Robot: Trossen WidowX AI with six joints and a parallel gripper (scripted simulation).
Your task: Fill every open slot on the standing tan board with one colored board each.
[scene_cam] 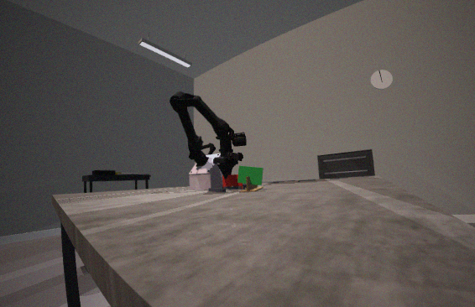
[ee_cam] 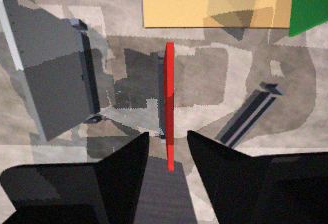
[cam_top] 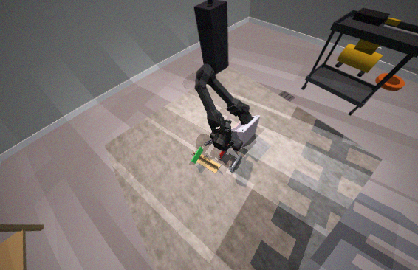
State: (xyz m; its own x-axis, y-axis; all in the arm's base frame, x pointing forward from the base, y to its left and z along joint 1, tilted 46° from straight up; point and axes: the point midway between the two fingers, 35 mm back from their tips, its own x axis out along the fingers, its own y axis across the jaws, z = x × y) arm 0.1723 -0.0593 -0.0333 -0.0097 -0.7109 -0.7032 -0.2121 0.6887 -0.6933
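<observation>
Now: gripper tip 20 mm short of the red board and 30 mm above it. Also, from my gripper tip: tan board 150 mm ahead, 40 mm to the right, 30 mm below; green board 160 mm ahead, 80 mm to the right; grey-white board 30 mm ahead, 110 mm to the left, 30 mm below.
</observation>
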